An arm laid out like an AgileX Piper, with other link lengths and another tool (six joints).
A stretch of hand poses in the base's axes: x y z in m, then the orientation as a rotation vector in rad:
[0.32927, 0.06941, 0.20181, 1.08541, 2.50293, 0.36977]
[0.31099, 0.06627, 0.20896, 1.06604, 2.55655, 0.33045]
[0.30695, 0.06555, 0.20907, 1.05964, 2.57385, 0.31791]
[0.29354, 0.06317, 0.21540, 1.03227, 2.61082, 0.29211]
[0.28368, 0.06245, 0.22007, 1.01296, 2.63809, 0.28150]
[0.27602, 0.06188, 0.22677, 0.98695, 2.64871, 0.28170]
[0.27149, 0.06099, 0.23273, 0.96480, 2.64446, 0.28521]
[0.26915, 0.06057, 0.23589, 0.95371, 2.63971, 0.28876]
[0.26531, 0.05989, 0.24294, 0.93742, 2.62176, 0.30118]
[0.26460, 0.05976, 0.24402, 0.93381, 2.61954, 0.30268]
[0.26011, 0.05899, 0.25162, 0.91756, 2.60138, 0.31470]
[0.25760, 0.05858, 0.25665, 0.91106, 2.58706, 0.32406]
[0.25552, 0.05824, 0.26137, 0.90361, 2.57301, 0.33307]
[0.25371, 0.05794, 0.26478, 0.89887, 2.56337, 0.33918]
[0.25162, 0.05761, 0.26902, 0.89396, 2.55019, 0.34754]
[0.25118, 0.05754, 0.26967, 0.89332, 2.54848, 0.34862]
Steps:
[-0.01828, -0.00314, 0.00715, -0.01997, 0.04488, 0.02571]
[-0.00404, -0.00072, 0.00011, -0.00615, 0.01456, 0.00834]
[-0.01341, -0.00238, 0.00633, -0.01544, 0.02606, 0.02604]
[-0.00986, -0.00072, 0.00467, -0.00522, 0.01848, 0.01955]
[-0.00766, -0.00057, 0.00670, -0.00308, -0.00009, 0.01932]
[-0.00453, -0.00089, 0.00596, -0.00327, -0.01219, 0.01261]
[-0.00234, -0.00042, 0.00316, -0.00097, -0.00866, 0.00573]
[-0.00384, -0.00068, 0.00705, 0.00123, -0.02351, 0.00586]
[-0.00071, -0.00013, 0.00108, -0.00021, -0.00346, 0.00171]
[-0.00449, -0.00077, 0.00760, 0.00107, -0.02357, 0.00584]
[-0.00251, -0.00041, 0.00503, 0.00226, -0.01634, 0.00073]
[-0.00208, -0.00034, 0.00472, 0.00192, -0.01637, 0.00138]
[-0.00181, -0.00030, 0.00341, 0.00139, -0.01109, 0.00072]
[-0.00209, -0.00033, 0.00424, 0.00232, -0.01460, 0.00003]
[-0.00044, -0.00007, 0.00065, 0.00030, -0.00189, 0.00001]

